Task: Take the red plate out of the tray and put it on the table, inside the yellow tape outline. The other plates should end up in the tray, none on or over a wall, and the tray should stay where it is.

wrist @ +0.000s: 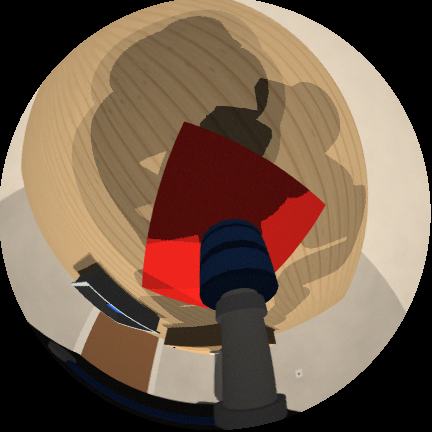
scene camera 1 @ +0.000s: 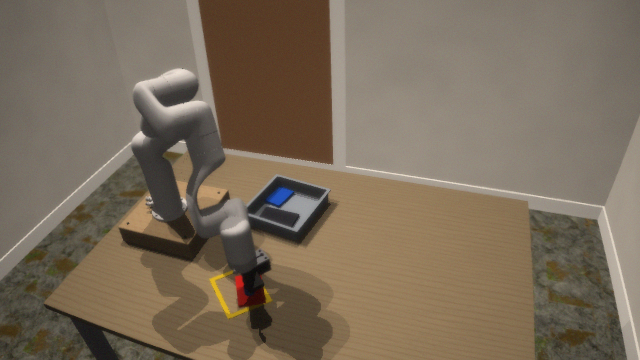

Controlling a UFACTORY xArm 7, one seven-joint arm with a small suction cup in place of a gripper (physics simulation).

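Pixels of known places: hand, tool point: (wrist: 229, 234) (scene camera 1: 250, 294); arm's base, link origin: (scene camera 1: 170, 209).
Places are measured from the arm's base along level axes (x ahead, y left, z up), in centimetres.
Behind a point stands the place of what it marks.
Note:
My suction cup (scene camera 1: 250, 290) @[x 38.5, y -30.0, z -0.8 cm] (wrist: 238, 265) is shut on the red plate (scene camera 1: 250, 300) @[x 39.6, y -32.9, z 0.2 cm] (wrist: 210, 185) @[x 41.2, y -31.3, z 0.2 cm], holding it by its top face. In the scene view the plate appears over the right part of the yellow tape outline (scene camera 1: 219, 298) @[x 27.9, y -28.9, z -6.4 cm], apparently a little above the table; the exact gap is hard to tell. The outline does not show in the wrist view. The grey tray (scene camera 1: 300, 234) @[x 45.6, y 0.7, z -5.5 cm] (wrist: 95, 292) @[x 43.4, y 22.6, z -6.0 cm] stands farther back. Inside it, the blue plate (scene camera 1: 280, 196) @[x 34.2, y 19.0, z -5.1 cm] (wrist: 114, 308) @[x 34.8, y 21.8, z -5.3 cm] lies at the back left and the black plate (scene camera 1: 281, 216) @[x 37.3, y 8.3, z -5.2 cm] lies near the front wall.
The arm's base stands on a wooden block (scene camera 1: 157, 242) @[x 0.9, y -13.3, z -3.0 cm] (wrist: 192, 336) @[x 15.4, y 0.6, z -3.2 cm] at the left of the table (scene camera 1: 425, 260) @[x 86.3, y -4.4, z -6.5 cm] (wrist: 55, 150) @[x 66.1, y -15.5, z -6.5 cm]. The arm's shadow falls across the table around the outline. A brown door (scene camera 1: 270, 75) is behind the table.

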